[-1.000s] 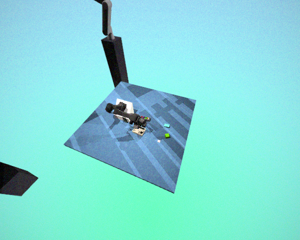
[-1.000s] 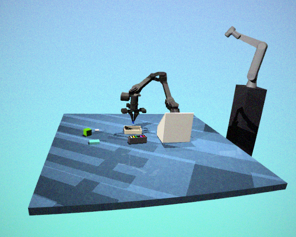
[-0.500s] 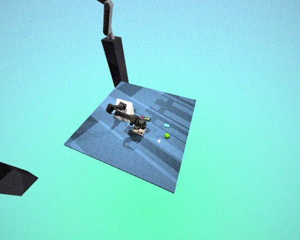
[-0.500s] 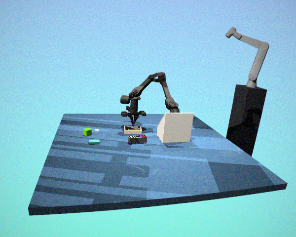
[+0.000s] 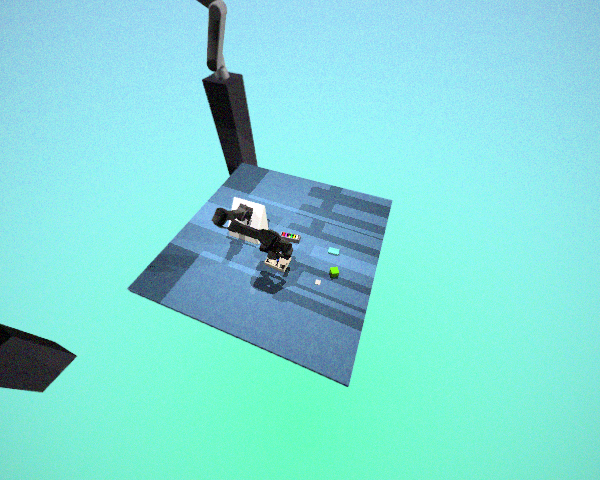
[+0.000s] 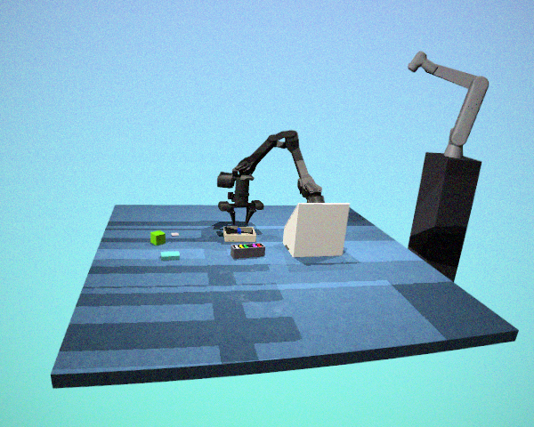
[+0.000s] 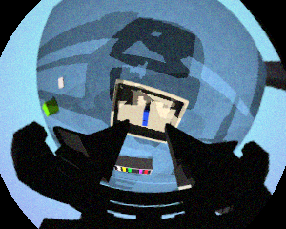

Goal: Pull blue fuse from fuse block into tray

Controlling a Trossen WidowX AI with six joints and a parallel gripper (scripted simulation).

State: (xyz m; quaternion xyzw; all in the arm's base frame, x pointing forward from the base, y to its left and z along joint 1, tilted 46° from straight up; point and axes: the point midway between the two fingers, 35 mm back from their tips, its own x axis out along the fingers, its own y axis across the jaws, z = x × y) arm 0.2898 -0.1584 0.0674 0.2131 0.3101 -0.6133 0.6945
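Now: the beige tray 5 cm below my gripper tip. Round my gripper tip: cyan block (29 cm ahead, 21 cm to the left, 5 cm below); then green cube (34 cm ahead, 7 cm to the left, 4 cm below).
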